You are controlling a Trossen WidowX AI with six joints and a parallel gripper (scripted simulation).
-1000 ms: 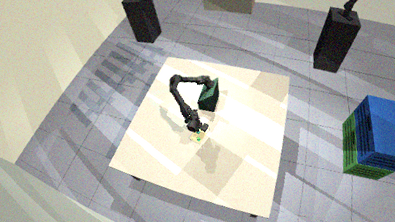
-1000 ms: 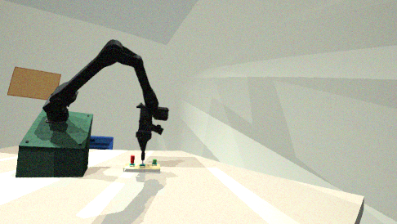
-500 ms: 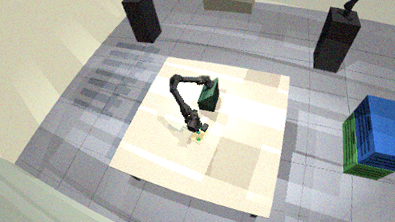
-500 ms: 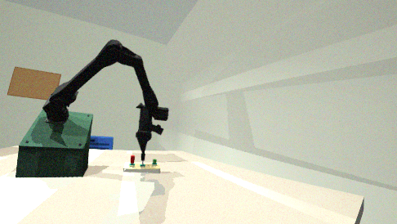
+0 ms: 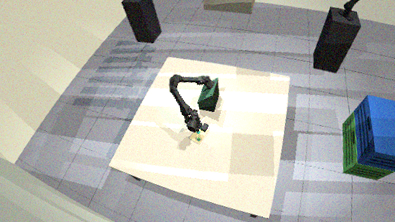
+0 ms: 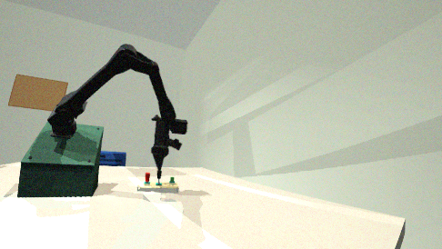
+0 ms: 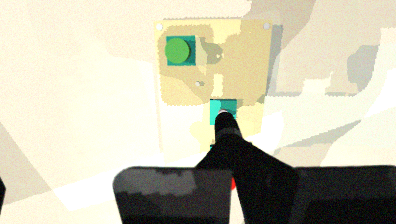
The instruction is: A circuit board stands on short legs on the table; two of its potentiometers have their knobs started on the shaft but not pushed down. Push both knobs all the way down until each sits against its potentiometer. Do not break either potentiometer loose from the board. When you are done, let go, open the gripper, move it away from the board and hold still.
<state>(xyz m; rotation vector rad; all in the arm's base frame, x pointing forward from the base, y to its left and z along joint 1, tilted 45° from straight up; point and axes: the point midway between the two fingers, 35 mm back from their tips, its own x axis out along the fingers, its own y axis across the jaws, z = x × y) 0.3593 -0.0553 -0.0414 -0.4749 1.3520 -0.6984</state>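
Now: the black knob 2 cm below my gripper tip. Also, from my gripper tip: red knob: 4 cm behind, 1 cm to the left, 3 cm below.
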